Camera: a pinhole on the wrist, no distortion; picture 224 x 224 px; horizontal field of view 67.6 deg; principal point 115.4 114.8 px. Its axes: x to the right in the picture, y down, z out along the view. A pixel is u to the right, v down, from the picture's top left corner.
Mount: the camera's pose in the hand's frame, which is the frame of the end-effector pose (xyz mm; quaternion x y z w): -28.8 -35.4 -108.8 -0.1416 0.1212 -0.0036 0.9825
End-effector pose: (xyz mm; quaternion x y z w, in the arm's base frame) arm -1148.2 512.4 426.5 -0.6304 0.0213 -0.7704 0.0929
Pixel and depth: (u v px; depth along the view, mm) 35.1 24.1 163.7
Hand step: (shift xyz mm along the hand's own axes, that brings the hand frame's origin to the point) -63.5 -71.9 86.9
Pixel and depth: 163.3 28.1 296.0
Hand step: 128.4 -104.0 189.4
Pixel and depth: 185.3 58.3 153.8
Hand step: 71.8 -45.3 33.6
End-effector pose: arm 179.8 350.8 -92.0 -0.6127 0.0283 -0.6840 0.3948
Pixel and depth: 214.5 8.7 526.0
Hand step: 408.5 -222.6 399.9
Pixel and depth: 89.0 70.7 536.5
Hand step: 21.2 -18.8 450.0
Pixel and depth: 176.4 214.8 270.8
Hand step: 127.4 191.0 74.6
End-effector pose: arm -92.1 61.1 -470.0 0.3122 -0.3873 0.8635 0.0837
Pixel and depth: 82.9 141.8 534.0
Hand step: -4.1 199.7 388.6
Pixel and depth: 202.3 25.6 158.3
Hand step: 91.2 -75.9 42.6
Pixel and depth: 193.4 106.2 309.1
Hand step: 185.4 29.1 149.1
